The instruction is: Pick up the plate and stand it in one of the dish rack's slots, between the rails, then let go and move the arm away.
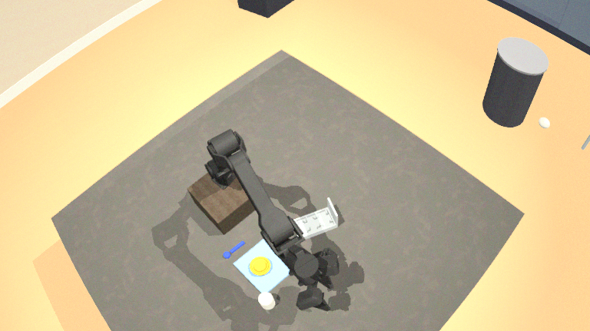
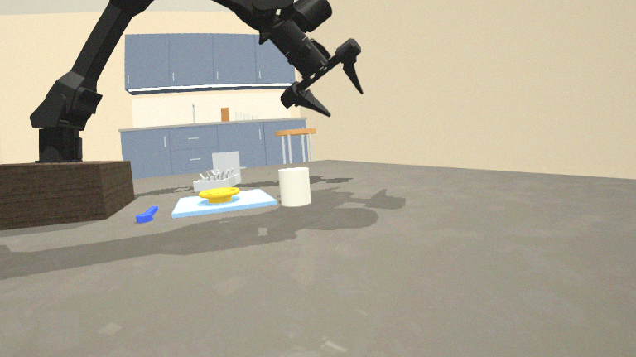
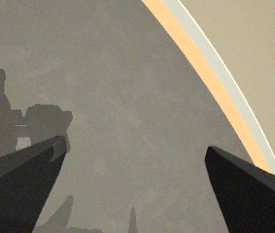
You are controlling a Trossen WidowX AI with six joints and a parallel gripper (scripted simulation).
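Now: gripper tip 27 cm past the yellow plate, 14 cm above it and 1 cm to the left of it. Also, from my gripper tip: white cup 17 cm behind, 13 cm below, 9 cm to the right; light blue mat 26 cm behind, 16 cm below; white dish rack 23 cm behind, 21 cm to the left, 14 cm below.
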